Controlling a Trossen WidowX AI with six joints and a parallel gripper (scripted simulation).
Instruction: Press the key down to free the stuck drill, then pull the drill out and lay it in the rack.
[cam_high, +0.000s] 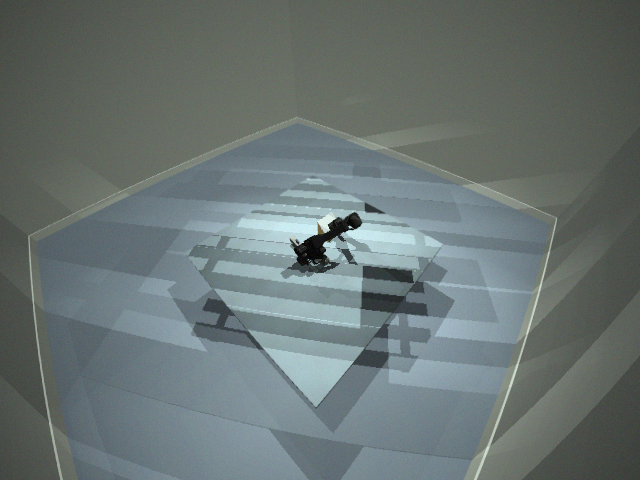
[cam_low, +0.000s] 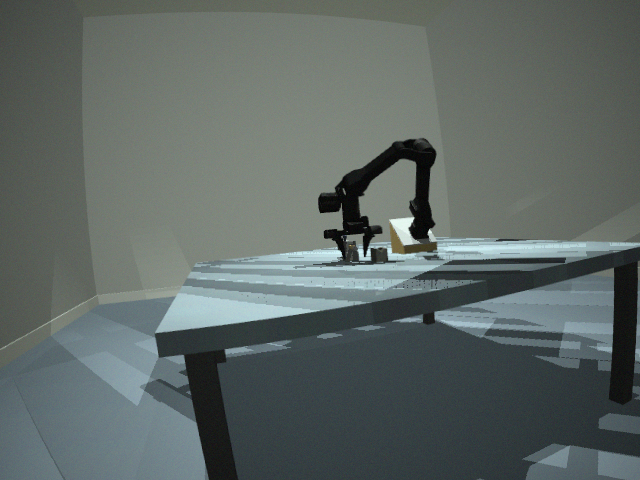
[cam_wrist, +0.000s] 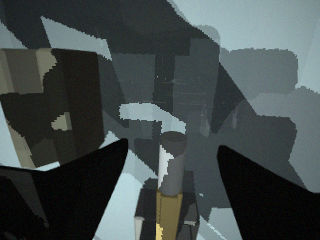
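My gripper tip is now 4 cm to the left of the drill, 3 cm below it and 1 cm past it. The rest, counted from my gripper tip: rack 7 cm behind, 3 cm to the left, 1 cm above.
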